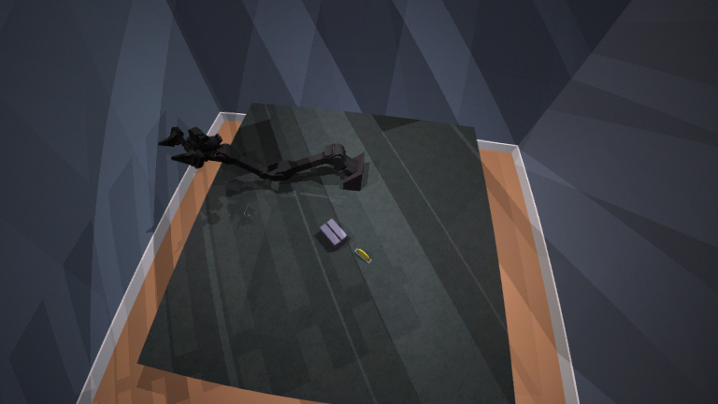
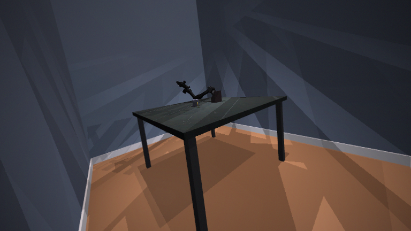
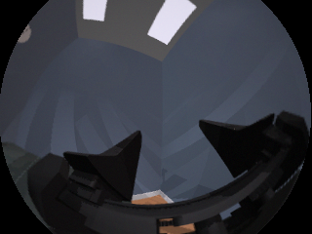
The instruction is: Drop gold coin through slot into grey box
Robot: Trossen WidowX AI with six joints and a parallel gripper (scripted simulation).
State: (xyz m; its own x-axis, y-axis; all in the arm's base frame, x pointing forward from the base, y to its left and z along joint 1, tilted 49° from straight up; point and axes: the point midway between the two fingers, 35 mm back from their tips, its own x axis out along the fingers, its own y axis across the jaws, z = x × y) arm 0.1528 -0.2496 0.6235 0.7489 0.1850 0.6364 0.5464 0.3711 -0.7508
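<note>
My gripper tip is now 19 cm short of the gold coin, 72 cm to the right of it and 31 cm above it.
</note>
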